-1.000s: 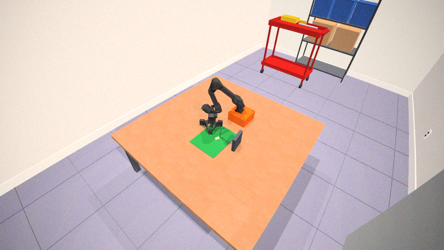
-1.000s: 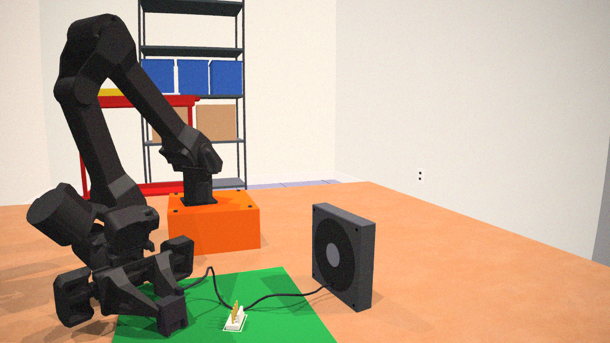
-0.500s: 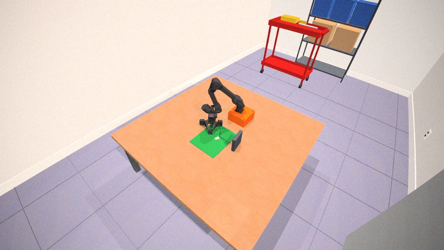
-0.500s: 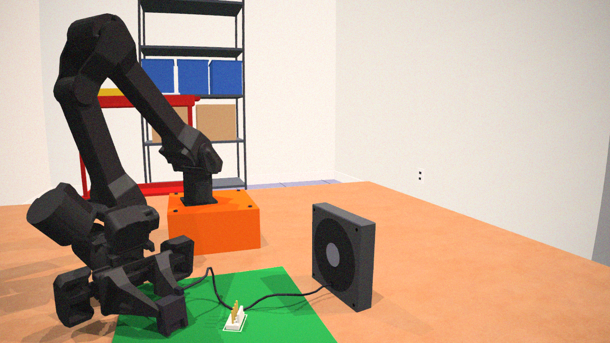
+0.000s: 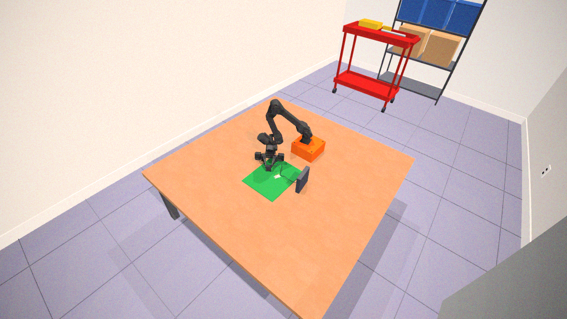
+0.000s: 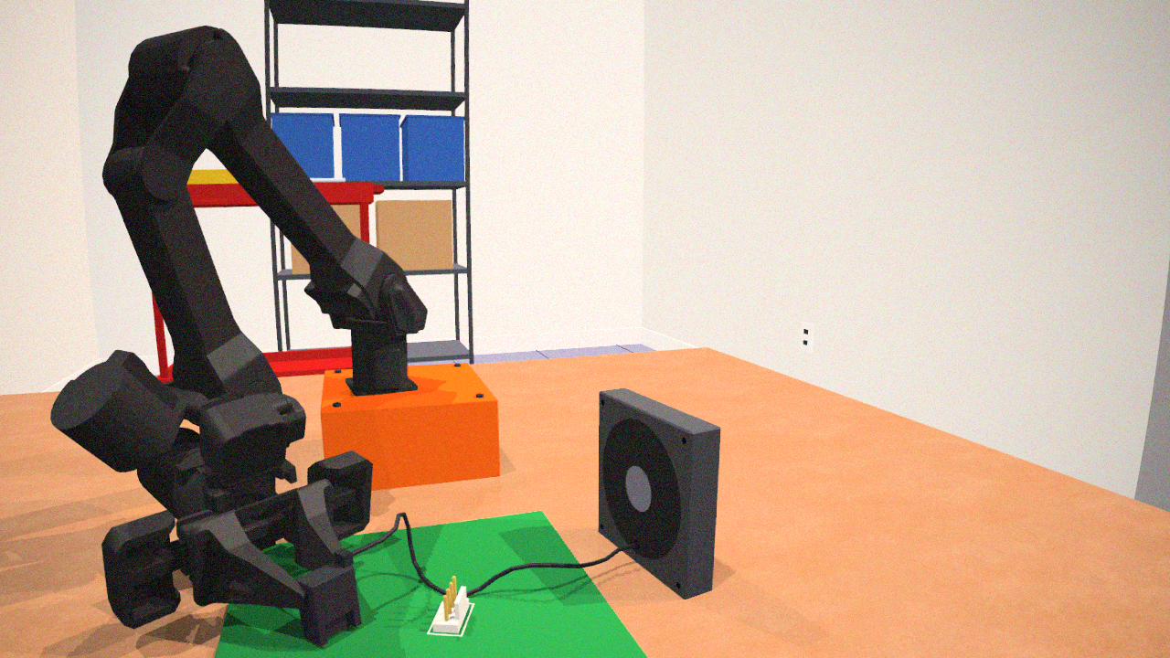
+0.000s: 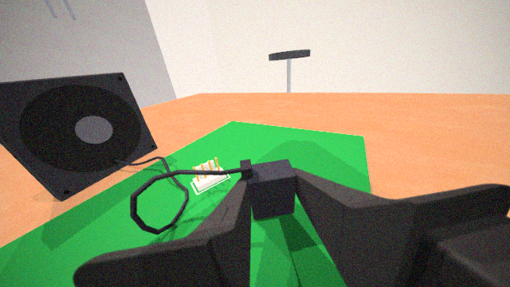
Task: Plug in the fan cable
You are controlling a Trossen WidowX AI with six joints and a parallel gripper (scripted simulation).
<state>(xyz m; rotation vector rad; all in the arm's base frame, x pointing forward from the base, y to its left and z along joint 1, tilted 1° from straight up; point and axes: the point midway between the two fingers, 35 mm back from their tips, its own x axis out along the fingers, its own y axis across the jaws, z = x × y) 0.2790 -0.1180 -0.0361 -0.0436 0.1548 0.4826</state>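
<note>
The black fan plug lies 1 cm below my gripper tip. The rest, counted from my gripper tip: black fan: 22 cm to the left, 2 cm above; white four-pin header: 1 cm ahead, 7 cm to the left, 4 cm below; green board: 2 cm ahead, 5 cm to the left, 5 cm below.
</note>
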